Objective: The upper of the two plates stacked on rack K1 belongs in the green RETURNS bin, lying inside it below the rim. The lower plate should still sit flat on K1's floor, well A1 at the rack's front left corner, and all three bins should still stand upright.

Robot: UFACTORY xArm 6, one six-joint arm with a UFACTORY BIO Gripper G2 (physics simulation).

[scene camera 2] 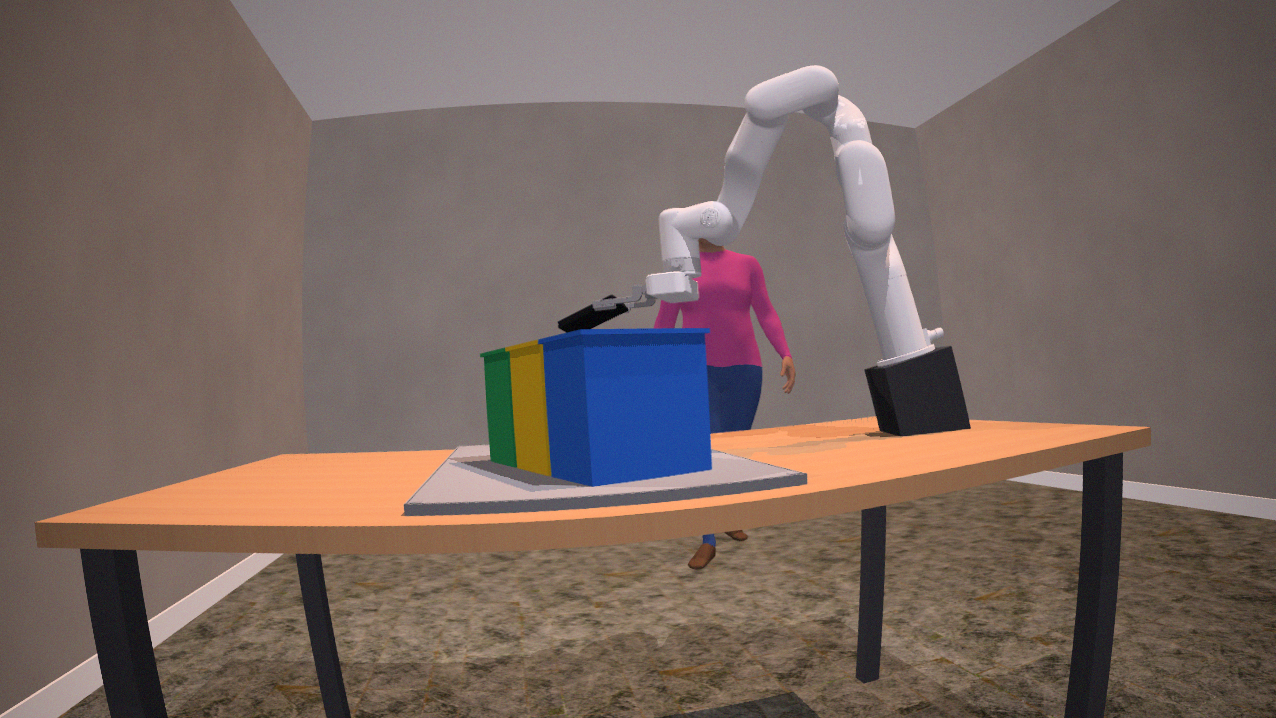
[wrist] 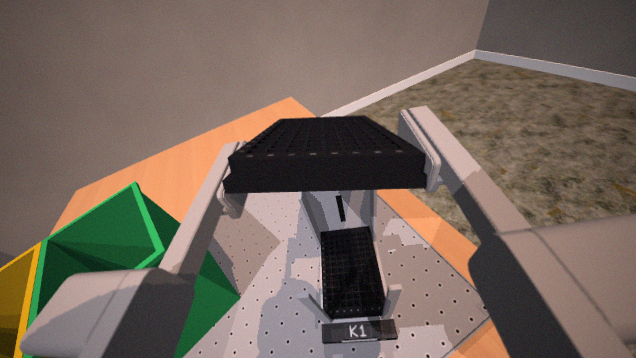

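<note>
My gripper is shut on the upper plate, a black gridded block. It is held by its sides, slanting with its far end lower in the scene view, above the level of the bin rims. The lower plate lies flat between the posts of rack K1, below the held plate. Well A1's marking is not legible. The green bin stands upright, left of the gripper in the wrist view; its RETURNS label does not show. The yellow bin and blue bin stand upright beside it.
The bins stand in a row on a grey perforated board on the wooden table. The black robot base is at the right in the scene view. A person in pink stands behind the table.
</note>
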